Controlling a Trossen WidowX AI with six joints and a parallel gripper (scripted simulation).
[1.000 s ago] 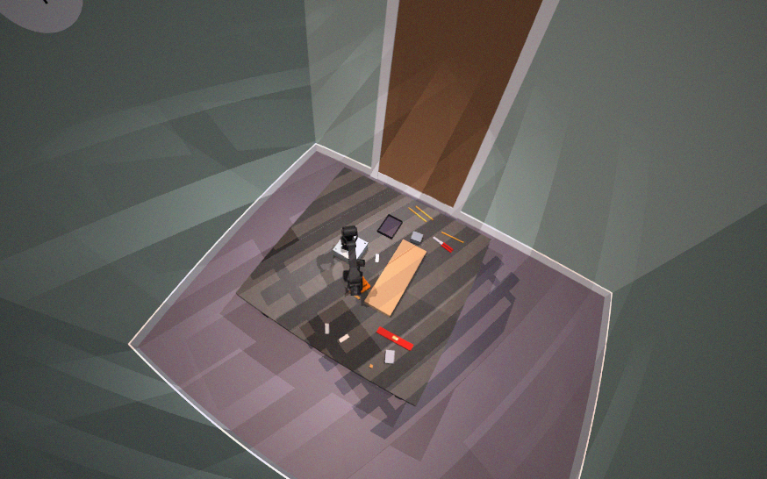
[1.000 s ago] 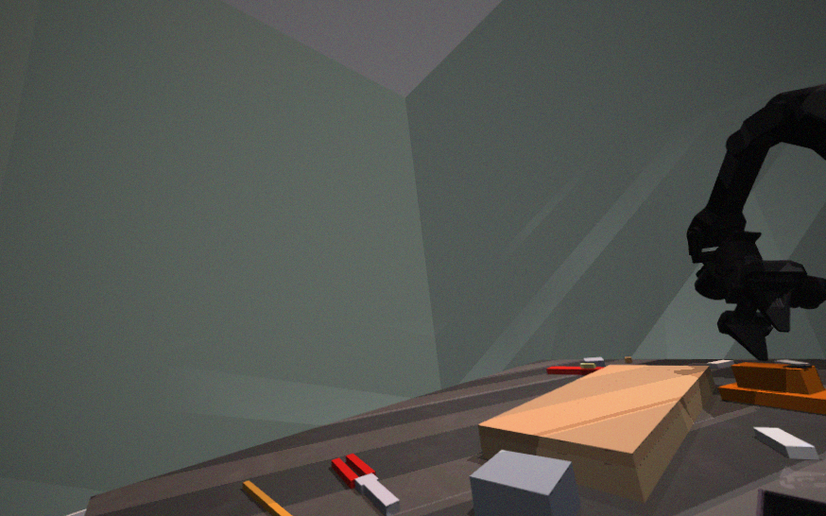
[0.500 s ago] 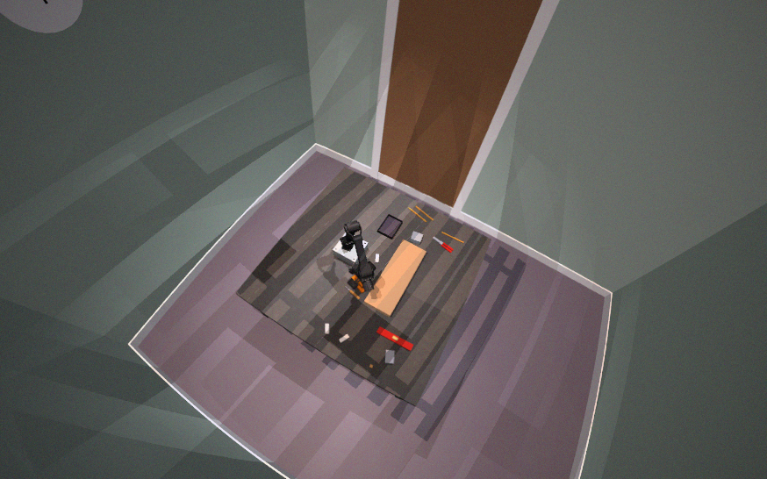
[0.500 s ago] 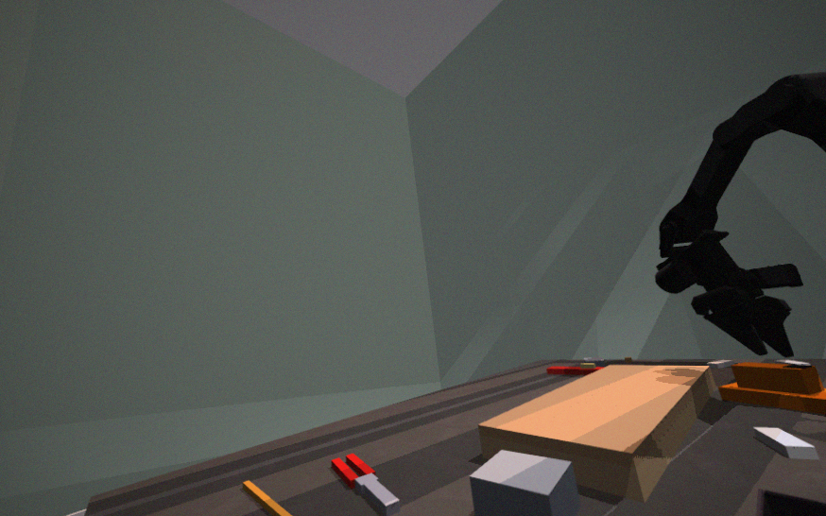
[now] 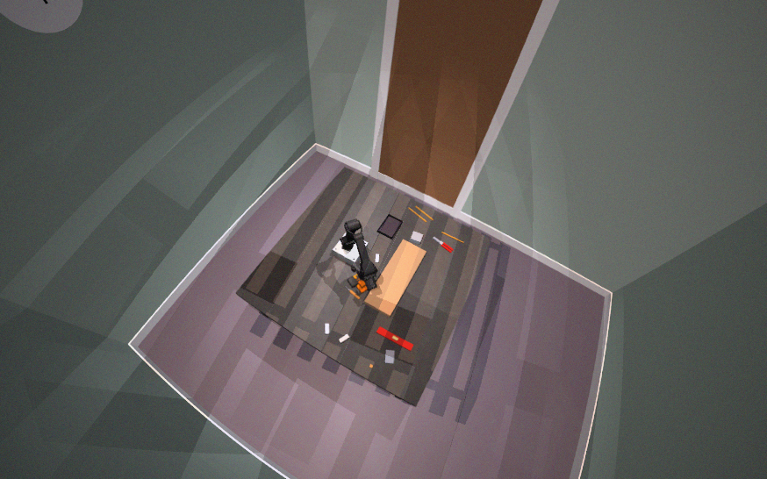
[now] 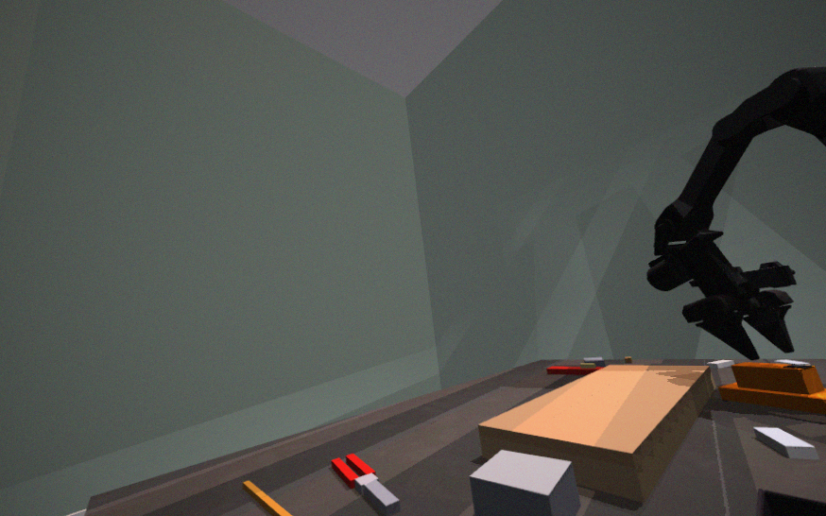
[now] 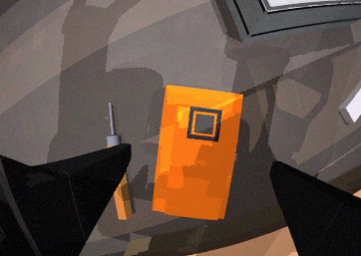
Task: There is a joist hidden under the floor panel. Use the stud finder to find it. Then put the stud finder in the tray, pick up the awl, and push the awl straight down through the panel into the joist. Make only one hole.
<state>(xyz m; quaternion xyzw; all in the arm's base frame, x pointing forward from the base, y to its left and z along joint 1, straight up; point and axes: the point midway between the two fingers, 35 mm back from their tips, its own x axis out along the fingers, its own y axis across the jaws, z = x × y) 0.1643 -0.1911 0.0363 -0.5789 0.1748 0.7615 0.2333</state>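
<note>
Now: gripper tip 10 mm past the orange stud finder and 30 mm above it. The rest, counted from my gripper tip: red level: 320 mm ahead, 280 mm to the right, 60 mm below; square indicator: 20 mm behind, 10 mm to the left, 10 mm below; yellow-handled awl: 30 mm behind, 80 mm to the right, 60 mm below.
</note>
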